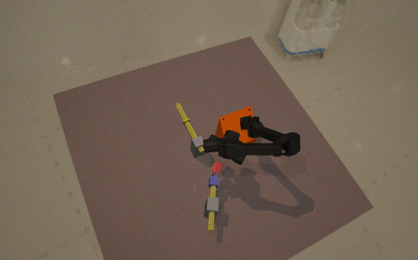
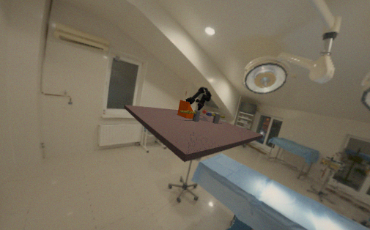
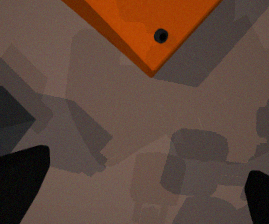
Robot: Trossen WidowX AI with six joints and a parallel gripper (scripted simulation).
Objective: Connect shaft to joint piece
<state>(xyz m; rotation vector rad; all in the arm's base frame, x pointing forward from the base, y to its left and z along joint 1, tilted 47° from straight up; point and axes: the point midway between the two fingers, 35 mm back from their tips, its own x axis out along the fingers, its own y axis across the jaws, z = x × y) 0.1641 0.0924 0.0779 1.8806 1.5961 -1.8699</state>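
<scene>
Right now the red square joint piece is 60 mm ahead of my gripper tip and 60 mm to the left of it.
</scene>
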